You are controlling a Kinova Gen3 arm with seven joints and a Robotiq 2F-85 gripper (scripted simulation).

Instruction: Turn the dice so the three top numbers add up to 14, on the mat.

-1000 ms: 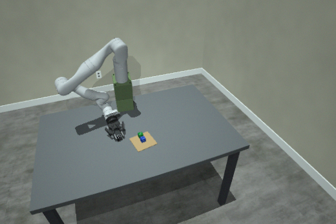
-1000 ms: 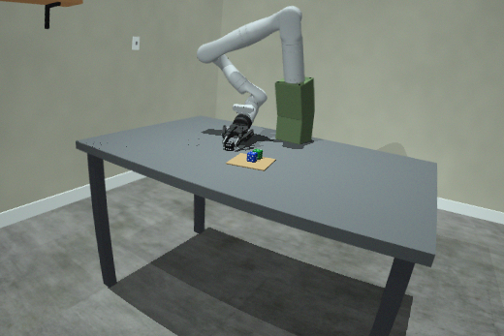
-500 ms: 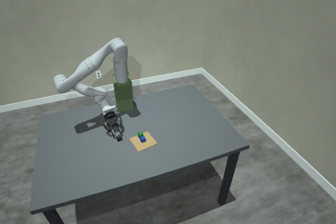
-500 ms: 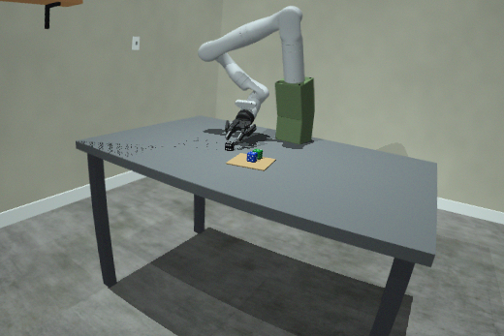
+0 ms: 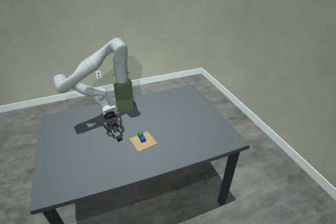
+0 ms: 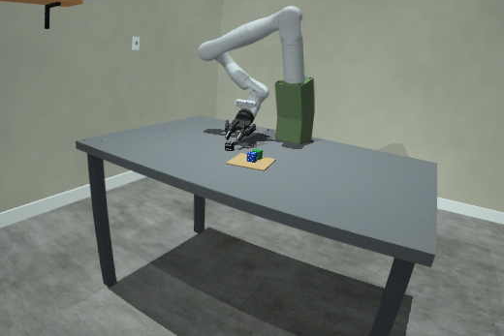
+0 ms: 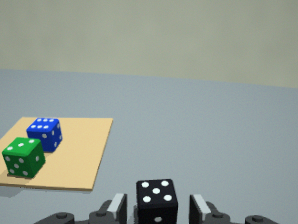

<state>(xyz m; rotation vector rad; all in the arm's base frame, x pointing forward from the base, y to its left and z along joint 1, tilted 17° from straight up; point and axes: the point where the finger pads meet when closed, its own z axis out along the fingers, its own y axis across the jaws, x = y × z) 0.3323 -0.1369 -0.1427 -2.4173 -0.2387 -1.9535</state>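
My gripper is now 40 mm short of the black die, 30 mm above it and 10 mm to the right of it. The rest, counted from my hand: tan mat: 150 mm to the left, 110 mm ahead, 40 mm below; then blue die: 150 mm to the left, 110 mm ahead, 30 mm below; then green die: 150 mm to the left, 70 mm ahead, 30 mm below.
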